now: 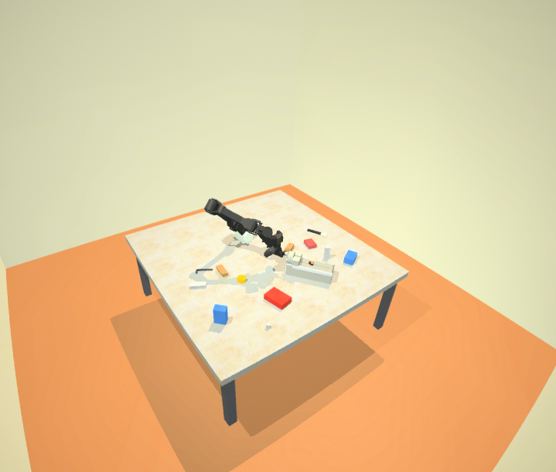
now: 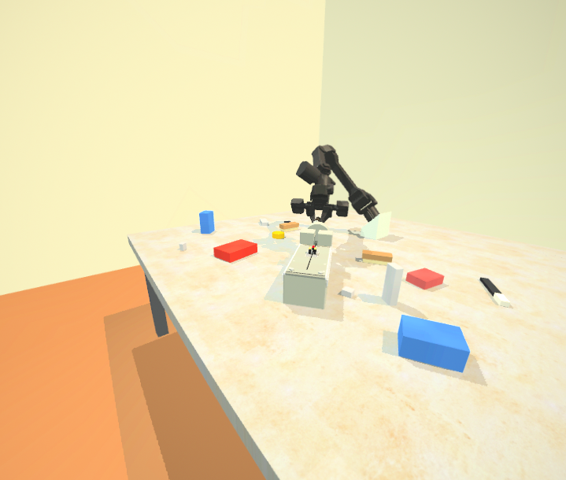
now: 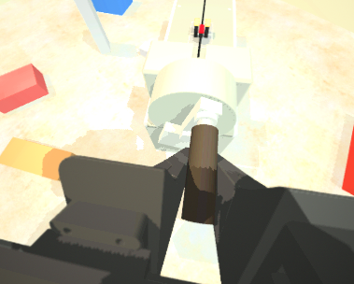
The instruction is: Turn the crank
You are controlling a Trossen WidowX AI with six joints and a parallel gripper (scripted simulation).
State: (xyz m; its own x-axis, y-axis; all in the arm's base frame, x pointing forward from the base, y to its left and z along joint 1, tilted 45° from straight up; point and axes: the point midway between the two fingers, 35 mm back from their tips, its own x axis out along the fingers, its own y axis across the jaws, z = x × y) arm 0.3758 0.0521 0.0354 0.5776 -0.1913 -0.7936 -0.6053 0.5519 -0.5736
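The crank is 1 cm above my gripper tip. From my gripper tip the other things lie so: brown crank handle: 1 cm behind, 1 cm to the right, 2 cm above; red pointer: 12 cm ahead, 10 cm to the left, 1 cm below; yellow disc: 4 cm behind, 25 cm to the right, 8 cm below.
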